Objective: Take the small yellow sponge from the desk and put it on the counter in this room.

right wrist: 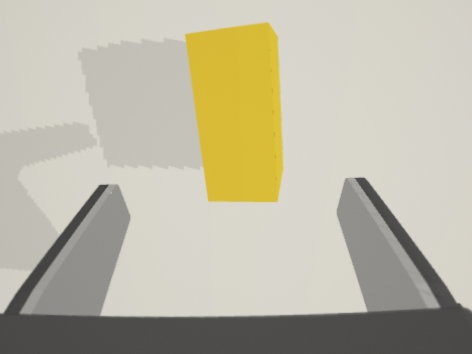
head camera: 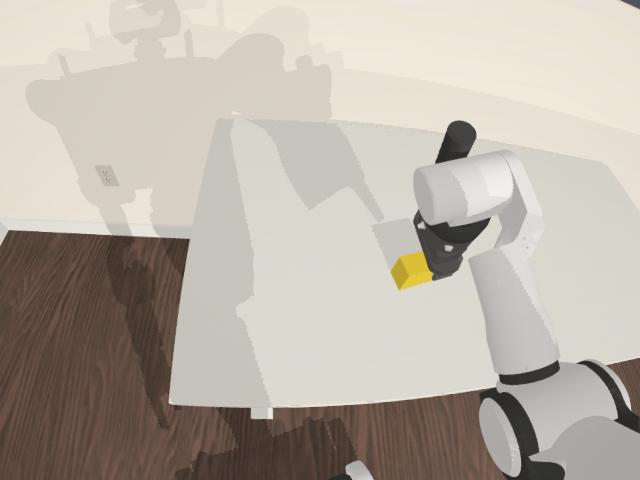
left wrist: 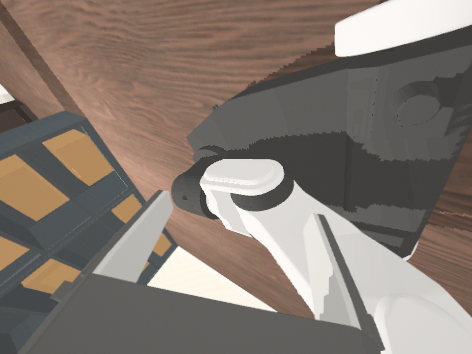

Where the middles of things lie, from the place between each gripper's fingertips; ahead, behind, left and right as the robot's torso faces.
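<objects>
With the yellow sponge (head camera: 410, 270) as the reference, my left hand is 370 mm to the left of it, 770 mm short of it and 290 mm below it. My right hand is 2 cm short of the sponge, 2 cm to the left of it and 9 cm above it.
</objects>
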